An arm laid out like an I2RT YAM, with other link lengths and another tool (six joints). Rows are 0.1 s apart.
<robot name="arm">
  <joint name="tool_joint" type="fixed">
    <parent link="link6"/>
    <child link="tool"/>
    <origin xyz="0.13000 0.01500 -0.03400" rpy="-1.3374 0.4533 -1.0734"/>
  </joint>
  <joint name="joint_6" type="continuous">
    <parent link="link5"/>
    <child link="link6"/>
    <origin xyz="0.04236 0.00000 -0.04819"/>
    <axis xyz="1 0 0"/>
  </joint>
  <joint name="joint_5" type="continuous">
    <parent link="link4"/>
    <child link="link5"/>
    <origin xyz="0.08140 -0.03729 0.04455"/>
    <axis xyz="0 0 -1"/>
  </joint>
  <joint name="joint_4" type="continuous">
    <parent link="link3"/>
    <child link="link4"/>
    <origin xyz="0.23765 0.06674 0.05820"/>
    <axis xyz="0 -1 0"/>
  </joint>
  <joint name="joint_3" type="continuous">
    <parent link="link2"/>
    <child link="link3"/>
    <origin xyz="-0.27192 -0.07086 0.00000"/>
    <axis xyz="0 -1 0"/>
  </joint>
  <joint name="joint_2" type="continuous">
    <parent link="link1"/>
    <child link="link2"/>
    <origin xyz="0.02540 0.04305 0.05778"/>
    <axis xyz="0 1 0"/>
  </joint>
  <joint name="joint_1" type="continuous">
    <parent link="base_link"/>
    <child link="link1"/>
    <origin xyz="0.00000 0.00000 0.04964"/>
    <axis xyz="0 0 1"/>
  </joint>
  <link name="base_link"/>
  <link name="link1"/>
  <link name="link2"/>
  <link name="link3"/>
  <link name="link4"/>
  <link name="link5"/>
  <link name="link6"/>
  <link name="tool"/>
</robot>
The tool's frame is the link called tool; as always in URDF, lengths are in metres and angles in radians. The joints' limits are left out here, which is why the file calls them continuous.
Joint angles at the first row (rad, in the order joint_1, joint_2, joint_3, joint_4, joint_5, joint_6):
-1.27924 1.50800 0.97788 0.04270 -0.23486 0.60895
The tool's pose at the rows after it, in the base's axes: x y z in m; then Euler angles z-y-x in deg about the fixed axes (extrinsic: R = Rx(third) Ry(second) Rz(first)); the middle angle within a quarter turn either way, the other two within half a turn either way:
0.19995, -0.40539, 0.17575, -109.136, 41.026, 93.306
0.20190, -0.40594, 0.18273, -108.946, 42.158, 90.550
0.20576, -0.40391, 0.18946, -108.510, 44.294, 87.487
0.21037, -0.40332, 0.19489, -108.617, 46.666, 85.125
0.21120, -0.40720, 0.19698, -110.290, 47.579, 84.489
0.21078, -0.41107, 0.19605, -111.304, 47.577, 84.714
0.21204, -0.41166, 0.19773, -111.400, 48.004, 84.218
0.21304, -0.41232, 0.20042, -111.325, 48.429, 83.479
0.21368, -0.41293, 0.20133, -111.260, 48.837, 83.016
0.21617, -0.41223, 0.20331, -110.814, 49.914, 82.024
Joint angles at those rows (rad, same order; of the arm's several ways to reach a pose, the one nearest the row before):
-1.28086 1.51237 0.97751 0.05212 -0.25510 0.60081
-1.28088 1.50234 0.96359 0.09611 -0.26821 0.58235
-1.28087 1.49187 0.94572 0.14428 -0.29856 0.55777
-1.28001 1.49297 0.94320 0.17776 -0.32992 0.52618
-1.27994 1.50332 0.95339 0.19174 -0.33240 0.49160
-1.28088 1.51549 0.96229 0.19589 -0.32730 0.47782
-1.27965 1.51751 0.96563 0.20134 -0.33141 0.47104
-1.27966 1.51818 0.96925 0.20785 -0.33730 0.46502
-1.28084 1.52112 0.97098 0.21425 -0.34446 0.45991
-1.28077 1.52361 0.97237 0.22444 -0.36238 0.45245

